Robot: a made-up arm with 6 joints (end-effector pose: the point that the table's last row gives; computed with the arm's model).
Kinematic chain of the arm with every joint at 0, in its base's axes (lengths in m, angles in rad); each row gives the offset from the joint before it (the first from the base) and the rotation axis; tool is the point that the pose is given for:
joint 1: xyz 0 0 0.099 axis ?
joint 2: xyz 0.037 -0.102 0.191 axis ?
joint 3: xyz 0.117 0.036 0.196 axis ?
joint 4: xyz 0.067 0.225 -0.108 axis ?
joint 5: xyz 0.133 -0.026 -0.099 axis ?
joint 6: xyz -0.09 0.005 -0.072 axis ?
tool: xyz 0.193 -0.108 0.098
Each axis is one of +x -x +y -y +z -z.
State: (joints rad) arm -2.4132 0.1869 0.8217 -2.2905 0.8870 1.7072
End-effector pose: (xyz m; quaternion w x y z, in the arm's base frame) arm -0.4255 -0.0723 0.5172 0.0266 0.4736 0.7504 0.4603
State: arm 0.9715 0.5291 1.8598 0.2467 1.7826 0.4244
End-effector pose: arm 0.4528 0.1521 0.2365 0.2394 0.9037 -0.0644 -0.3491
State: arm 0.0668 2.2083 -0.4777 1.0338 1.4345 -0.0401
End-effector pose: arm 0.1639 0.0999 0.4722 0.7453 0.3591 -0.4088 0.3853
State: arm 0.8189 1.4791 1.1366 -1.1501 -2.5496 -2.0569
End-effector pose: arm 0.2679 -0.2085 0.5634 0.9459 0.0112 0.3235 0.0215
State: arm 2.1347 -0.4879 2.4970 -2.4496 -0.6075 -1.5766
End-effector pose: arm 0.1107 0.5948 0.4487 0.1961 -0.8550 -0.4762 -0.0614
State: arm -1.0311 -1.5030 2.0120 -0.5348 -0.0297 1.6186
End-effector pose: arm -0.0732 -0.0869 0.1732 0.3132 0.7692 -0.0344 0.5560
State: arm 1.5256 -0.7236 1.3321 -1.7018 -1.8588 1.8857
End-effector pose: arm 0.0657 0.3010 0.0081 0.1238 -0.1684 0.8878 0.4100
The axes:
joint 1: +z
joint 2: -y
joint 3: -z
joint 4: +y
joint 5: +x
joint 6: -z

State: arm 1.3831 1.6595 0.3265 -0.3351 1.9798 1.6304
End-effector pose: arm -0.0992 0.2316 0.5837 0.2854 0.5930 0.4654 0.5919
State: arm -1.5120 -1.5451 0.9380 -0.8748 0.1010 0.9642
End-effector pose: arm -0.2150 -0.1318 0.0822 0.1171 -0.2886 0.3771 -0.8722
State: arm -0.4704 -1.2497 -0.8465 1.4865 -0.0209 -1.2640
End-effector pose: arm -0.0310 0.2131 0.3883 0.0076 0.6451 0.6135 0.4555
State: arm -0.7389 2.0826 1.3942 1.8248 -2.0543 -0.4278
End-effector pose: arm 0.0471 0.0491 0.6428 0.8982 -0.4272 -0.0251 -0.1006
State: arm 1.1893 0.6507 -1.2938 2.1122 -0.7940 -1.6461
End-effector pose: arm 0.0557 -0.2846 0.1877 0.2582 0.6542 -0.6113 -0.3627
